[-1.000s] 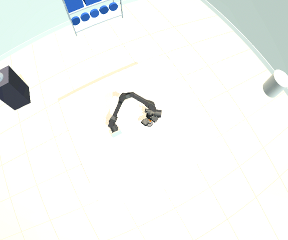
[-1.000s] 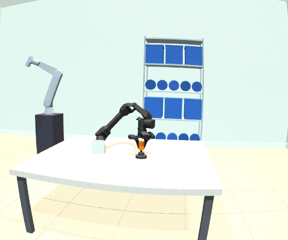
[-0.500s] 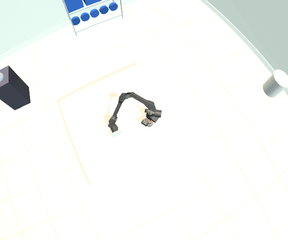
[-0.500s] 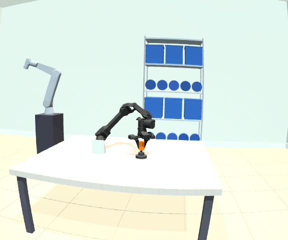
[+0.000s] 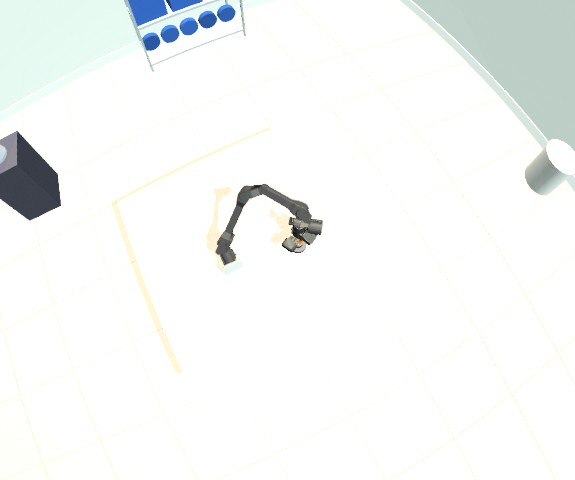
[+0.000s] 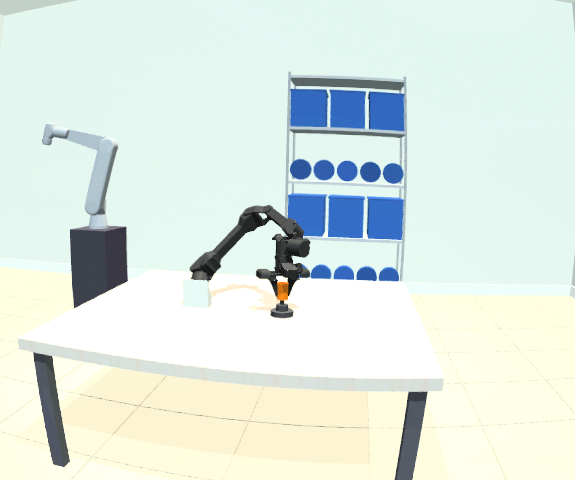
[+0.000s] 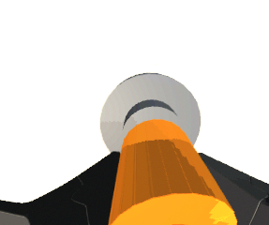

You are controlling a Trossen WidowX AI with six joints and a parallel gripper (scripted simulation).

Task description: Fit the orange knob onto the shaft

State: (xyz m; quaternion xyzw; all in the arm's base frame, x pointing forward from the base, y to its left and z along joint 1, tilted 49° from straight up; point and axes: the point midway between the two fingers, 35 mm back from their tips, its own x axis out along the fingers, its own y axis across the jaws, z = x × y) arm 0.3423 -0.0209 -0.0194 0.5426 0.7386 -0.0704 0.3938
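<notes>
Now: gripper tip 20 mm below the orange knob. Also, from my gripper tip: pedestal: 40 mm below.
</notes>
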